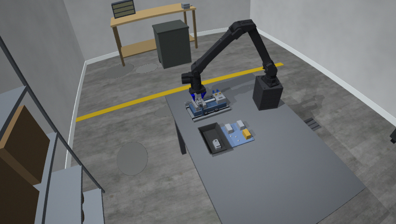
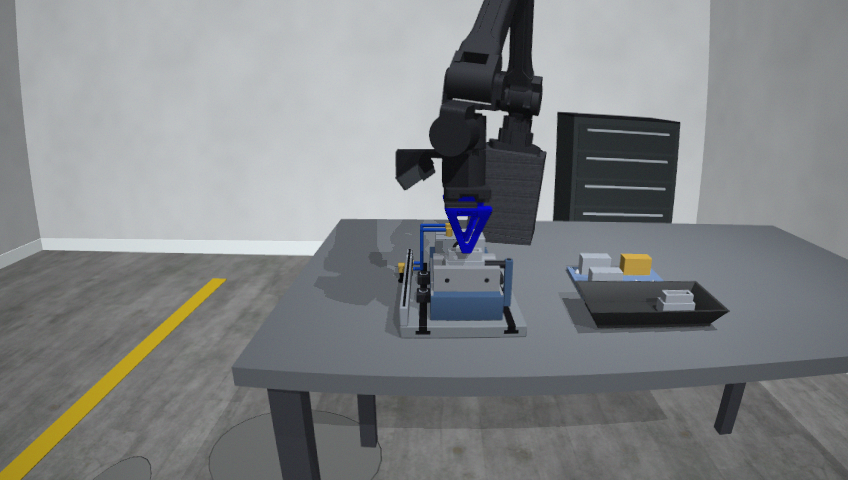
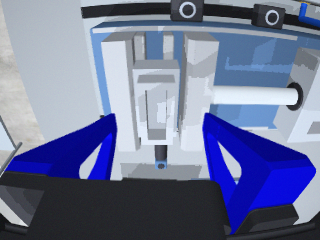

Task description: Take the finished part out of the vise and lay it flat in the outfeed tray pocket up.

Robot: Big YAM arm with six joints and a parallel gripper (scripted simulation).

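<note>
Now: the blue vise 90 mm below my hand and 70 mm behind it. From my hand the other things lie so: yellow block: 370 mm to the left, 180 mm behind, 100 mm below; blue plate: 320 mm to the left, 140 mm behind, 120 mm below.
</note>
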